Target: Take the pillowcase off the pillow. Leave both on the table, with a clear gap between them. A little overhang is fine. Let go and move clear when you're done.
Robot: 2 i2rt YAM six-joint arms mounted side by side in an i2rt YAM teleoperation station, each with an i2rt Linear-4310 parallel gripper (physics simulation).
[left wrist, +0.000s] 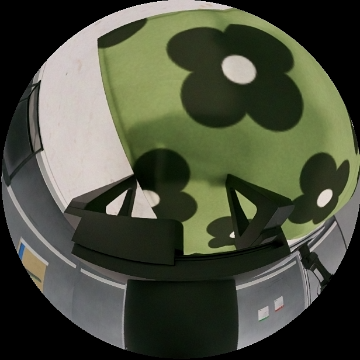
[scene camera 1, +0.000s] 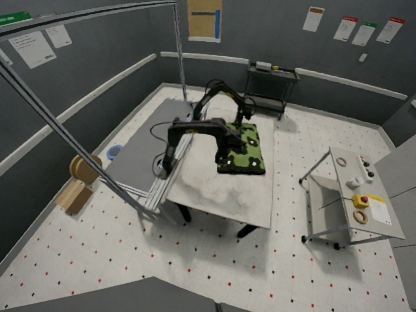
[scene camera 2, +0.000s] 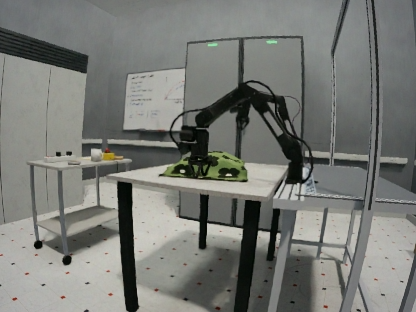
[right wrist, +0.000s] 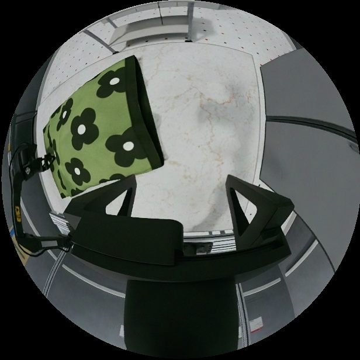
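The green pillowcase with dark flowers (scene camera 1: 254,156) (scene camera 2: 233,162) (left wrist: 145,95) (right wrist: 95,102) lies bulging on the table (scene camera 1: 220,195) (scene camera 2: 135,176) (right wrist: 215,105). Its dark-hemmed mouth faces the bare marble in the right wrist view. The pillow is hidden inside. My left gripper (scene camera 1: 239,121) (scene camera 2: 200,175) (left wrist: 181,178) (right wrist: 51,158) is open and low at the closed end; its fingers straddle the pillowcase's edge in the left wrist view, one over marble, one over cloth. Whether they touch the cloth is unclear. My right gripper (scene camera 1: 220,164) (right wrist: 180,179) is open and empty, above the table beside the mouth end.
A light cart (scene camera 1: 342,172) (scene camera 2: 37,163) with tape rings, a mug and a yellow button box stands apart from the table. A dark cart (scene camera 1: 282,75) stands by the back wall. A metal frame post (scene camera 1: 178,55) rises beside the grey bench (scene camera 1: 145,145).
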